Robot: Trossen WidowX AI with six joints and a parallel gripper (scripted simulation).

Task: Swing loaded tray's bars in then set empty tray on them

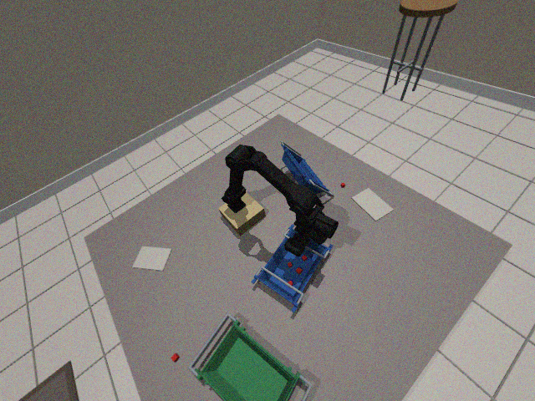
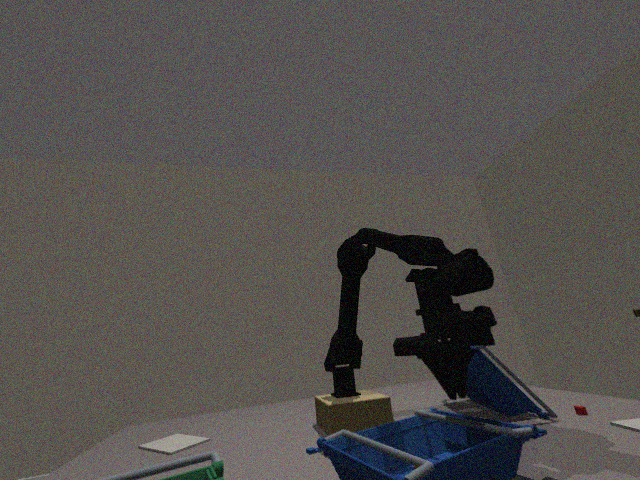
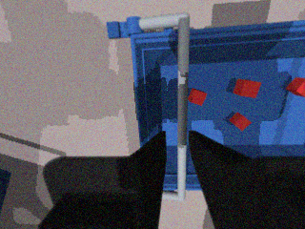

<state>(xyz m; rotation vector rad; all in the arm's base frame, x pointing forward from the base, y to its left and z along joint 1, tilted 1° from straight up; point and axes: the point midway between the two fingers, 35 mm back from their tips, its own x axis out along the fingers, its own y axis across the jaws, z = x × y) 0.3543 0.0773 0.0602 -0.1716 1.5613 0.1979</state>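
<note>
Right now my gripper tip is 290 mm to the right of the blue tray, 260 mm past it and 20 mm above it.
</note>
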